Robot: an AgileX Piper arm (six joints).
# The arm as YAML. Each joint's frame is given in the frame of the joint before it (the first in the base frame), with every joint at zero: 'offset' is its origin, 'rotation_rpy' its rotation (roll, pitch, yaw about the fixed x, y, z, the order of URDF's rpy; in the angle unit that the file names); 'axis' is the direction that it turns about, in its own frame. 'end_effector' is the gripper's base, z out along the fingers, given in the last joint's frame.
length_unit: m
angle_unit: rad
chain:
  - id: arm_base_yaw
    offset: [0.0, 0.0, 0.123]
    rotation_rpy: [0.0, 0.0, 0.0]
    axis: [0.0, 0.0, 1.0]
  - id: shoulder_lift
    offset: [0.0, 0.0, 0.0]
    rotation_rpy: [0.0, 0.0, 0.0]
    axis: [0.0, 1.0, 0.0]
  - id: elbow
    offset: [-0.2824, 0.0, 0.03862]
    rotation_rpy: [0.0, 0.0, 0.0]
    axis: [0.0, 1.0, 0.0]
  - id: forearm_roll
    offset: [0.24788, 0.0, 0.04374]
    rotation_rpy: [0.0, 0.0, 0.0]
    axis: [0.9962, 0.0, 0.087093]
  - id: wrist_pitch
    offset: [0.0, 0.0, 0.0]
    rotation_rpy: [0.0, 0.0, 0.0]
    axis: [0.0, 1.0, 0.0]
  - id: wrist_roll
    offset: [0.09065, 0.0, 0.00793]
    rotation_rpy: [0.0, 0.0, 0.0]
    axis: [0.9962, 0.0, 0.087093]
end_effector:
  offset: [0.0, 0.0, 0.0]
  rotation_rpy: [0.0, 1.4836, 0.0]
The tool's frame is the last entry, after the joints.
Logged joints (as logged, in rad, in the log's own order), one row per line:
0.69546, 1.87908, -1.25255, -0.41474, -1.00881, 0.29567
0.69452, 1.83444, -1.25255, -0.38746, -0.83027, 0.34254
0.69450, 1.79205, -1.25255, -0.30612, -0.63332, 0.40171
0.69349, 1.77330, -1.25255, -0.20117, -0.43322, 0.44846
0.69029, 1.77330, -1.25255, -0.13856, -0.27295, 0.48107
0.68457, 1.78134, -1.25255, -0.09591, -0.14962, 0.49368
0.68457, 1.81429, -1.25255, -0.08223, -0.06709, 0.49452
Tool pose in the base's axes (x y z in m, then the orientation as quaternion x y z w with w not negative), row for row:
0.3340, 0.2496, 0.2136, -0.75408, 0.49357, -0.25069, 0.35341
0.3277, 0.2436, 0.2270, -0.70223, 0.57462, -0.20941, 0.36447
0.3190, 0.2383, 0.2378, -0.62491, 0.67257, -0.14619, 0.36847
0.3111, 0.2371, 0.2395, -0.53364, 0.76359, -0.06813, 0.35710
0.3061, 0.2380, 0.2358, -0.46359, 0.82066, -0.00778, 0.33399
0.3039, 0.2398, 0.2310, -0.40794, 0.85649, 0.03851, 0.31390
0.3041, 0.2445, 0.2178, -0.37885, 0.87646, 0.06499, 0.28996
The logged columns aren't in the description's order. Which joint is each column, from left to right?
Columns, left to right: arm_base_yaw, shoulder_lift, elbow, wrist_roll, forearm_roll, wrist_pitch.
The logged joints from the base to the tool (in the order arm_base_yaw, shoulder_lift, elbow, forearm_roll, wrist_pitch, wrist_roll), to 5 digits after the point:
0.69546, 1.87908, -1.25255, -1.00881, 0.29567, -0.41474
0.69452, 1.83444, -1.25255, -0.83027, 0.34254, -0.38746
0.69450, 1.79205, -1.25255, -0.63332, 0.40171, -0.30612
0.69349, 1.77330, -1.25255, -0.43322, 0.44846, -0.20117
0.69029, 1.77330, -1.25255, -0.27295, 0.48107, -0.13856
0.68457, 1.78134, -1.25255, -0.14962, 0.49368, -0.09591
0.68457, 1.81429, -1.25255, -0.06709, 0.49452, -0.08223

